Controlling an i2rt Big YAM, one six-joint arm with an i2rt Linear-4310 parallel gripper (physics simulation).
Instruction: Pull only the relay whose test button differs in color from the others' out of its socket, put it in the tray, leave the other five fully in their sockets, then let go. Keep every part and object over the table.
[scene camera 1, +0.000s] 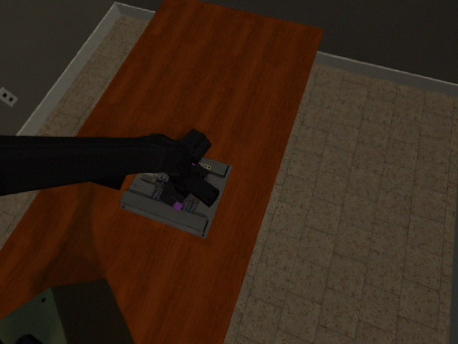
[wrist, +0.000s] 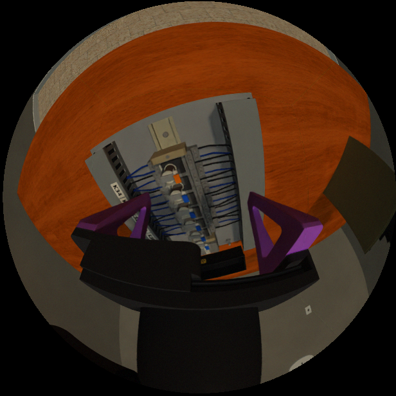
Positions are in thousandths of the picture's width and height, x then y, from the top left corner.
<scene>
In view: the gripper (wrist: 501, 499) and a grey panel (wrist: 499, 309).
</scene>
